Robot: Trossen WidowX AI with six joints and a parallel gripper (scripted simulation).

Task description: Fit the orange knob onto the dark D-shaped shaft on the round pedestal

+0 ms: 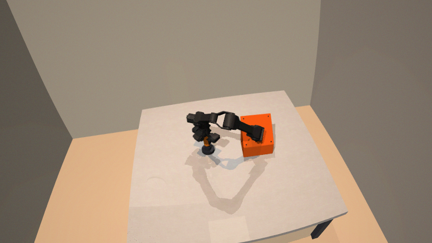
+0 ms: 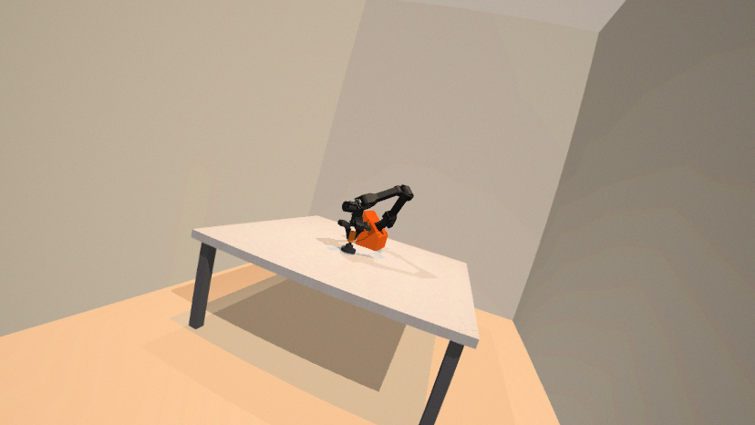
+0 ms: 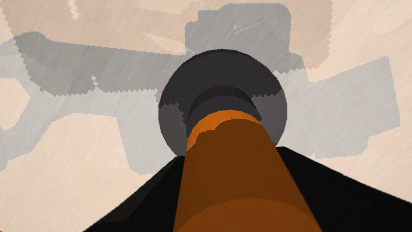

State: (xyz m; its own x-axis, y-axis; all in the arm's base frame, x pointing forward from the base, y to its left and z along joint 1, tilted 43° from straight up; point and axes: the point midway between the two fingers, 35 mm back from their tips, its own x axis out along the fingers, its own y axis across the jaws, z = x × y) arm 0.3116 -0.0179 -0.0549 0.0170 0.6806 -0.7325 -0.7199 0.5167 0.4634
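The orange knob lies 2 cm above my gripper tip. Also, from my gripper tip: pedestal (4 cm below).
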